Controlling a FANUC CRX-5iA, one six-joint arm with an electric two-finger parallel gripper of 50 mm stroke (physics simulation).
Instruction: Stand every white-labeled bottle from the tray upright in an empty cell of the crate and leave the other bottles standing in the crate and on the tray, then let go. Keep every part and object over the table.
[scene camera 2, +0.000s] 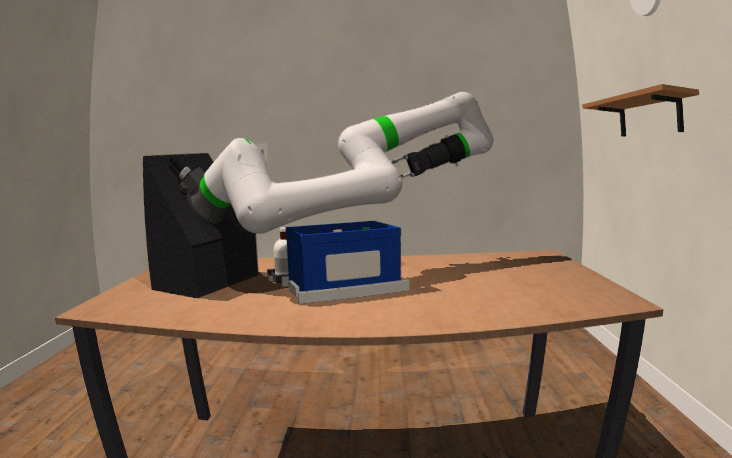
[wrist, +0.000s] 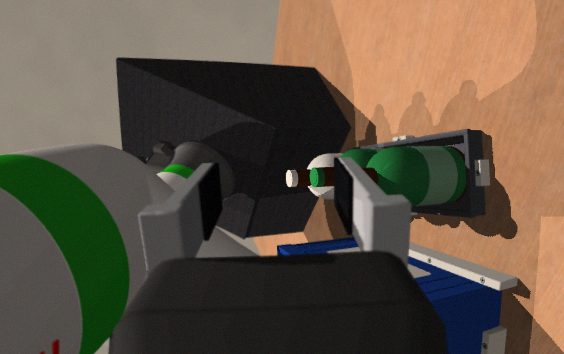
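Where they show: gripper, fingertip midpoint: (wrist: 277, 184); arm's base at its link origin: (scene camera 2: 204, 204).
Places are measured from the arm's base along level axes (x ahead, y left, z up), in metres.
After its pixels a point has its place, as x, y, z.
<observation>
A white bottle (scene camera 2: 281, 258) {0.236, 0.033, -0.179} (wrist: 320, 161) {0.254, 0.096, -0.137} with a brown neck and white cap stands on the dark tray (scene camera 2: 277, 278) {0.222, 0.001, -0.234} (wrist: 475, 150) {0.448, 0.167, -0.237}. Two green bottles stand in line with it; the nearer green bottle (wrist: 397, 175) {0.435, 0.136, -0.138} has a pale green band and partly hides the other green bottle (wrist: 354, 155) {0.338, 0.130, -0.142}. The blue crate (scene camera 2: 308, 264) {0.322, -0.215, -0.151} (wrist: 467, 312) {0.528, 0.007, -0.195} stands beside the tray. A pale top (scene camera 2: 337, 231) {0.407, -0.065, -0.090} and a green top (scene camera 2: 366, 228) {0.491, -0.037, -0.088} show inside it; its cells are hidden. My gripper (scene camera 2: 397, 169) {0.603, 0.199, 0.068} (wrist: 277, 184) {0.603, 0.199, 0.068} is open and empty, high above the crate's right side in the scene view, tilted nearly level.
The black pedestal (scene camera 2: 175, 237) {-0.068, -0.142, -0.078} (wrist: 225, 95) {0.070, 0.169, -0.026} stands at the left of the table (scene camera 2: 485, 307) {0.743, -0.380, -0.250}, behind the tray in the wrist view. Light grey rails (scene camera 2: 353, 292) {0.436, -0.196, -0.235} (wrist: 460, 269) {0.484, 0.031, -0.220} edge the crate's base. My arm's elbow (scene camera 2: 380, 180) {0.536, -0.033, 0.048} is close to the fingertips in the scene view.
</observation>
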